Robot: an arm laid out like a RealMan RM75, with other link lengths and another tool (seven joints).
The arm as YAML. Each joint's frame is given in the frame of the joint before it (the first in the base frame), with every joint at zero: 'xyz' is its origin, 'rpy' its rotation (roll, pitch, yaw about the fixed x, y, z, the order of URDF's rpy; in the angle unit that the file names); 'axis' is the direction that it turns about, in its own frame. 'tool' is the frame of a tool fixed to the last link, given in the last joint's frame.
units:
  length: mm
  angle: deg
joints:
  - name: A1
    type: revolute
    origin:
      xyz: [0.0, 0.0, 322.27]
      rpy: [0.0, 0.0, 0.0]
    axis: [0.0, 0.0, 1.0]
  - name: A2
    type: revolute
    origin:
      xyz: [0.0, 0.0, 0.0]
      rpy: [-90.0, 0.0, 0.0]
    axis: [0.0, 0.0, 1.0]
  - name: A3
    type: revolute
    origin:
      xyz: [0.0, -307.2, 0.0]
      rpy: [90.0, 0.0, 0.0]
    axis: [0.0, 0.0, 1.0]
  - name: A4
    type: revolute
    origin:
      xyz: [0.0, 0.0, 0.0]
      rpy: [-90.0, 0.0, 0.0]
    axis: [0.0, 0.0, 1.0]
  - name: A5
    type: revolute
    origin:
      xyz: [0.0, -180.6, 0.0]
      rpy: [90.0, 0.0, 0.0]
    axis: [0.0, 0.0, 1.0]
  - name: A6
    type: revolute
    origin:
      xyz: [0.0, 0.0, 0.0]
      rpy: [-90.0, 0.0, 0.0]
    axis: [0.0, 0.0, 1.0]
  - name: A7
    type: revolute
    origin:
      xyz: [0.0, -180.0, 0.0]
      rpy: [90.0, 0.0, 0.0]
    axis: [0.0, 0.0, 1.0]
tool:
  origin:
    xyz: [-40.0, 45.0, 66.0]
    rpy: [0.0, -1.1, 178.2]
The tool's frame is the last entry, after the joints.
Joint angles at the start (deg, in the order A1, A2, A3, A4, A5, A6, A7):
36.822 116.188 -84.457 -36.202 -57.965 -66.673 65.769
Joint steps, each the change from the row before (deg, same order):
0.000 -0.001 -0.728 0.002 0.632 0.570 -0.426
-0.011 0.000 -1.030 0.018 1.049 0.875 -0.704
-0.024 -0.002 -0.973 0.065 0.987 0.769 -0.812
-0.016 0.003 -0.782 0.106 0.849 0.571 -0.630
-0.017 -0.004 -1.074 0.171 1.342 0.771 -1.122
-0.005 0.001 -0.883 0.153 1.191 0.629 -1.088
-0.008 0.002 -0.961 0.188 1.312 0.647 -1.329
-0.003 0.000 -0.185 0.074 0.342 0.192 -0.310
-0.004 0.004 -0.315 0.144 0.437 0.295 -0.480
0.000 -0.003 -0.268 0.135 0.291 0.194 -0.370
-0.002 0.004 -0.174 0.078 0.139 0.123 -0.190
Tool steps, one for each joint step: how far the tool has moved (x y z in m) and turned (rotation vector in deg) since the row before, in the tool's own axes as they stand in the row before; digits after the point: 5 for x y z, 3 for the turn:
-0.00117 -0.00016 0.00129 -0.168 -0.139 -0.193
-0.00145 0.00028 0.00177 -0.373 -0.124 -0.283
-0.00174 -0.00001 0.00148 -0.328 -0.142 -0.365
-0.00136 -0.00002 0.00111 -0.259 -0.087 -0.202
-0.00156 0.00021 0.00140 -0.434 -0.015 -0.438
-0.00118 0.00021 0.00116 -0.395 0.034 -0.472
-0.00146 0.00006 0.00117 -0.421 0.029 -0.627
-0.00036 0.00049 0.00023 -0.195 0.008 -0.103
-0.00112 0.00040 0.00040 -0.240 -0.091 -0.184
-0.00113 0.00003 0.00027 -0.122 -0.120 -0.157
-0.00083 -0.00013 0.00021 -0.048 -0.105 -0.078

